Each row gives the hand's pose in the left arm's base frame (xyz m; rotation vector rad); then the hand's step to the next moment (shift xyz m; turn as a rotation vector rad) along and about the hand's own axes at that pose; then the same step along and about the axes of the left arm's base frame.
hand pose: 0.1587 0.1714 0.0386 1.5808 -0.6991 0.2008
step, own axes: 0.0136 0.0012 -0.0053 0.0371 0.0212 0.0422
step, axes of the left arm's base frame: 0.0116 0.0008 0.0089 0.0065 -0.0513 0.0306
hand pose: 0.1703 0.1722 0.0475 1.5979 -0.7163 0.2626
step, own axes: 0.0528 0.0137 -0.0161 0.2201 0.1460 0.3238
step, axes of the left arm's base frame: 0.0369 -0.0001 0.0433 0.0096 -0.3743 0.1854
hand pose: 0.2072 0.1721 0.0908 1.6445 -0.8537 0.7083
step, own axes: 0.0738 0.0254 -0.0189 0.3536 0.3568 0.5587
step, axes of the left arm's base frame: 0.0201 0.0021 0.0777 -0.0849 -0.6562 0.3558
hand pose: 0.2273 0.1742 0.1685 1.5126 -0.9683 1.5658
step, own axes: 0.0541 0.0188 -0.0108 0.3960 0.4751 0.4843
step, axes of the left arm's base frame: -0.0233 0.0018 0.0534 -0.2251 -0.6413 0.3939
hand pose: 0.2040 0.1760 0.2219 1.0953 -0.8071 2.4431
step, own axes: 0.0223 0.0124 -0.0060 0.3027 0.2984 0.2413
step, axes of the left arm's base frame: -0.0241 -0.0042 0.0093 -0.2117 -0.3596 0.2545
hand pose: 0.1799 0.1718 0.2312 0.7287 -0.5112 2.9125
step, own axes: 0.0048 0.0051 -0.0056 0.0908 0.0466 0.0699
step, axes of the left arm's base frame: -0.0076 -0.0028 -0.0039 -0.0572 -0.0667 0.0870
